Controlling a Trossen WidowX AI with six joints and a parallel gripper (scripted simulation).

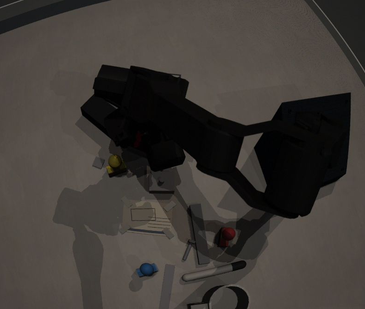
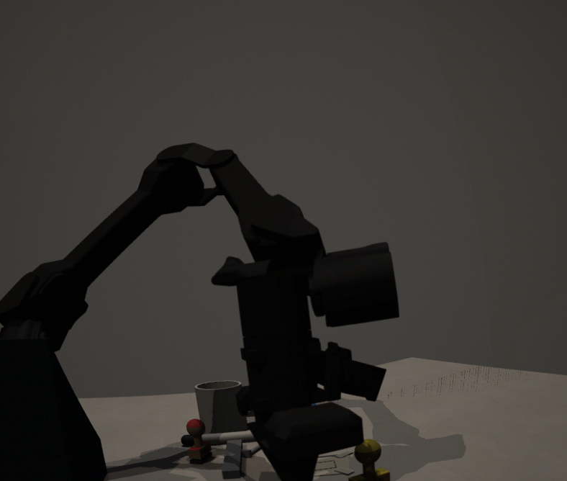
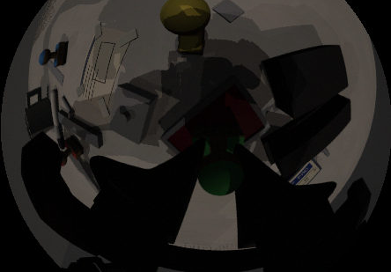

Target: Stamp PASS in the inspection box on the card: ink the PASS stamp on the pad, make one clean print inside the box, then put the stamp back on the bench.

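Now: gripper tip 3 cm above the red ink pad. Round my gripper tip: green-knobbed stamp: right at my gripper tip; then blue pad tin: 15 cm to the right, 4 cm behind, 2 cm below; then yellow stamp: 8 cm ahead, 5 cm to the left, 2 cm below.
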